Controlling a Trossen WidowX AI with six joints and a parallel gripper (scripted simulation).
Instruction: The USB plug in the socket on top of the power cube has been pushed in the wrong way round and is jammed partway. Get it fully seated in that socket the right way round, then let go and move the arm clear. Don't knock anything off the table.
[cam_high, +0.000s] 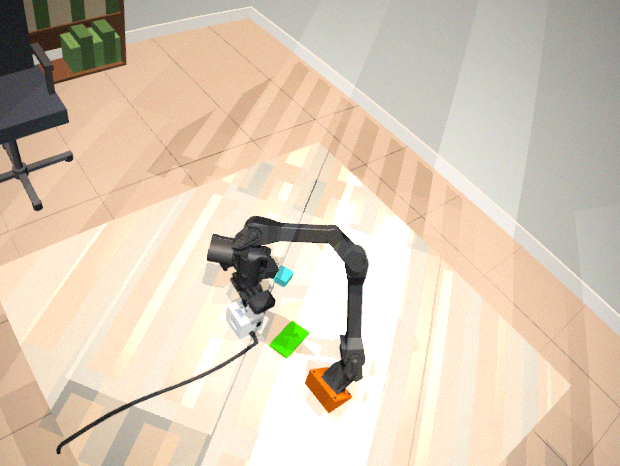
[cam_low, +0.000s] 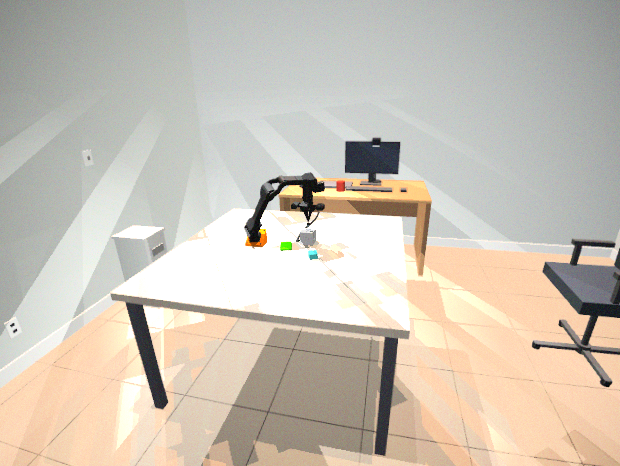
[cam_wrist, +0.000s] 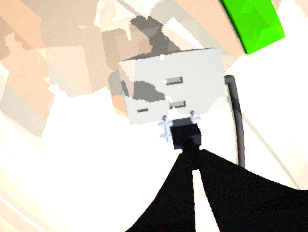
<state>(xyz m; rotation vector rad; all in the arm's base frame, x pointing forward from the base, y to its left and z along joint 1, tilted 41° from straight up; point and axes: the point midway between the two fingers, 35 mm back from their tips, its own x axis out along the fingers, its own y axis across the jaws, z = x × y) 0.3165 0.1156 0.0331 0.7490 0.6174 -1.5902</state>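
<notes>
Now: gripper tip 20 mm above the dark USB plug. The rest, counted from my gripper tip: flat green block 120 mm behind, 80 mm to the right, 130 mm below; then cyan block 60 mm ahead, 210 mm to the right, 120 mm below.
</notes>
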